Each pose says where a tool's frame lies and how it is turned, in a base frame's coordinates. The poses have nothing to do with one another.
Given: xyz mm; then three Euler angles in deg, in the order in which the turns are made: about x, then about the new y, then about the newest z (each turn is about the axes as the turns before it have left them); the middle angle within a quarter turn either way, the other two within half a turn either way.
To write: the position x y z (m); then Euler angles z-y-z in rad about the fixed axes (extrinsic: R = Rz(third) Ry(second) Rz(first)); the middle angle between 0 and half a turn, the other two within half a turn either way. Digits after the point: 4 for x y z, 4 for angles.
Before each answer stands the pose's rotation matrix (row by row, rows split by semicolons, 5 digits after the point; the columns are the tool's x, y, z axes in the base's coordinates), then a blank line. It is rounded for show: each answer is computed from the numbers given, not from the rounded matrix.
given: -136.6 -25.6 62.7 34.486 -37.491 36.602
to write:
0.63698 -0.47310 -0.60864; 0.21482 0.86719 -0.44925; 0.74035 0.15542 0.65401

-0.1366 -0.0256 0.0627 2.9347 0.8579 -2.5057
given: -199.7 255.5 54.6 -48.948 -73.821 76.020
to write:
0.06731 -0.27039 -0.96040; 0.81226 -0.54414 0.21013; -0.57940 -0.79423 0.18299

-0.1997 0.2555 0.0546 -0.9405 1.3868 2.9262
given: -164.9 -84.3 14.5 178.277 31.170 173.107
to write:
-0.84945 -0.10269 0.51758; -0.13541 0.99046 -0.02573; -0.51000 -0.09194 -0.85525

-0.1649 -0.0843 0.0145 -0.1784 2.5968 -0.0497
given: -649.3 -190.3 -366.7 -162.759 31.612 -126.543
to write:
-0.50707 0.68420 0.52416; 0.85981 0.44386 0.25241; -0.05995 0.57868 -0.81335

-0.6493 -0.1903 -0.3667 1.4676 2.5207 0.4488
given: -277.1 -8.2 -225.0 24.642 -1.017 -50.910
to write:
0.63044 0.77603 -0.01775; -0.71014 0.56737 -0.41688; -0.31344 0.27542 0.90879

-0.2771 -0.0082 -0.2250 0.7209 0.4304 -1.6133
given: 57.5 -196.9 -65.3 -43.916 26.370 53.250
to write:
0.53607 -0.71788 0.44417; 0.39286 0.67785 0.62143; -0.74719 -0.15863 0.64540

0.0575 -0.1969 -0.0653 -0.2092 0.8692 0.9502
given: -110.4 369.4 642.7 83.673 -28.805 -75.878
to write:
0.21380 0.84978 -0.48183; -0.22372 -0.43753 -0.87093; -0.95092 0.29400 0.09657

-0.1104 0.3694 0.6427 0.2998 1.4741 -2.0761
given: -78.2 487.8 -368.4 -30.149 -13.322 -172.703
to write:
-0.96521 0.12359 -0.23042; -0.22462 -0.84302 0.48874; -0.13385 0.52349 0.84145

-0.0782 0.4878 -0.3684 1.3205 0.5708 2.0114
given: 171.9 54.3 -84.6 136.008 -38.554 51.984
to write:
0.48163 -0.61611 -0.62325; -0.83341 -0.10204 -0.54316; 0.27104 0.78102 -0.56261

0.1719 0.0543 -0.0846 1.9048 2.1683 -2.4248
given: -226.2 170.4 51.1 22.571 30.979 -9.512
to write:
0.84557 0.14168 0.51472; 0.04225 0.94336 -0.32908; -0.53219 0.30001 0.79169

-0.2262 0.1704 0.0511 0.5133 0.6572 -0.5688
